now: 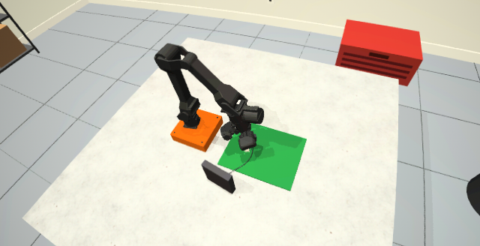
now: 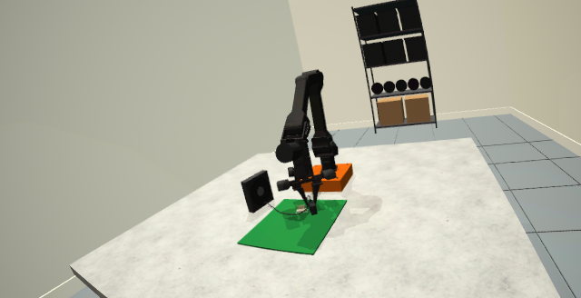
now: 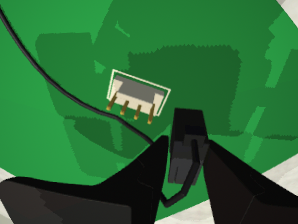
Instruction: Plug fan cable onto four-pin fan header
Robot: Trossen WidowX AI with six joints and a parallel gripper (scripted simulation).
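Right now the pale fan header is 1 cm behind my gripper tip, 4 cm to the right of it and 2 cm below it. Round my gripper tip: black plug: 1 cm ahead, 1 cm below; green board: 6 cm ahead, 4 cm to the right, 4 cm below; black fan: 7 cm behind, 20 cm to the right, 3 cm above.
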